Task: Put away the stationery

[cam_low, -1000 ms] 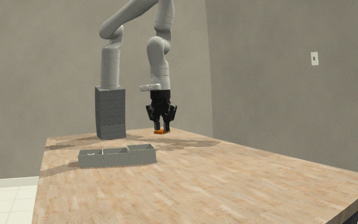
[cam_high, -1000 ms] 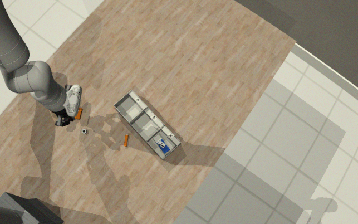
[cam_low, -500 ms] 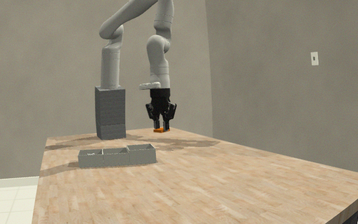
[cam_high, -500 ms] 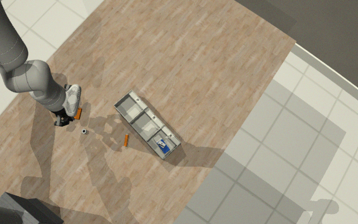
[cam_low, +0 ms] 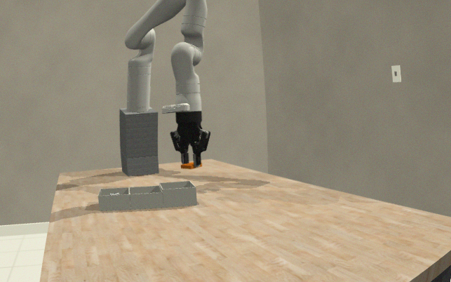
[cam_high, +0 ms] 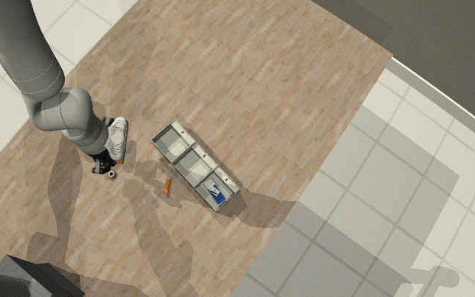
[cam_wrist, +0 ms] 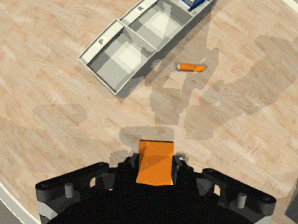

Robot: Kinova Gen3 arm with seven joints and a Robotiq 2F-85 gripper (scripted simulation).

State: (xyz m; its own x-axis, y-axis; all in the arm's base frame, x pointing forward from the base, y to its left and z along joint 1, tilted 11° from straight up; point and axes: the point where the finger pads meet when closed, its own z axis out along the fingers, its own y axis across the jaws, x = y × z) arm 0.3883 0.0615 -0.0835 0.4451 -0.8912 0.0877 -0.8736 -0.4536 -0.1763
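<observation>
My gripper is now 250 mm to the left of the blue flat thing, 70 mm short of it and 70 mm above it. Round my hand: orange stick 140 mm to the right, 80 mm below, 20 mm ahead; then flat orange block 20 mm below; then black ring-like part 80 mm below, 40 mm behind.
</observation>
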